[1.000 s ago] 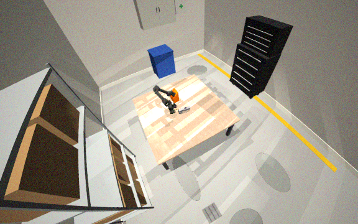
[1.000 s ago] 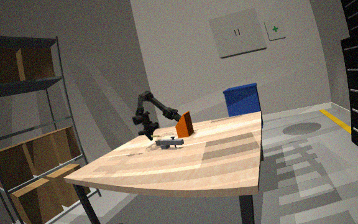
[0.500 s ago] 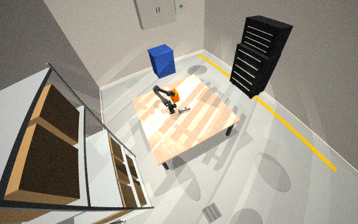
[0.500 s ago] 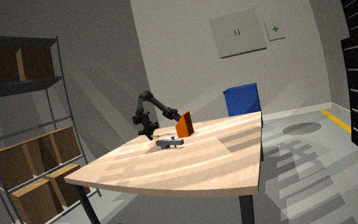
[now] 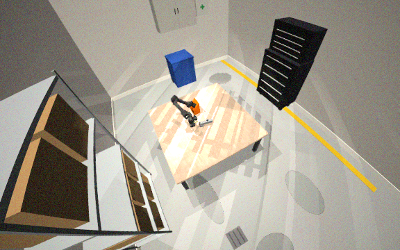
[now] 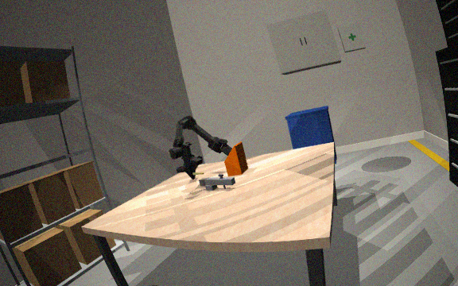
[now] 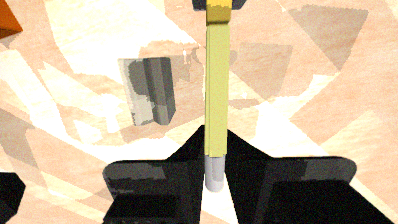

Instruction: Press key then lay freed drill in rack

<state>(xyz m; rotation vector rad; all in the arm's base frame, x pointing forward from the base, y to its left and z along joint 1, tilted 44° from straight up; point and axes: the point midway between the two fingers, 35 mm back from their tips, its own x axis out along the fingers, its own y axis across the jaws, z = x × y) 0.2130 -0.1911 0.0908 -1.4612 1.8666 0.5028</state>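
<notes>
My gripper tip is now 1 cm short of the drill, 4 cm to the right of it and 3 cm below it. Also, from my gripper tip: grey grooved block 5 cm behind, 4 cm to the left, 4 cm below; dark key 7 cm ahead, 20 cm to the left, 1 cm below; grey sleeve 7 cm ahead, 18 cm to the left, 3 cm below.
</notes>
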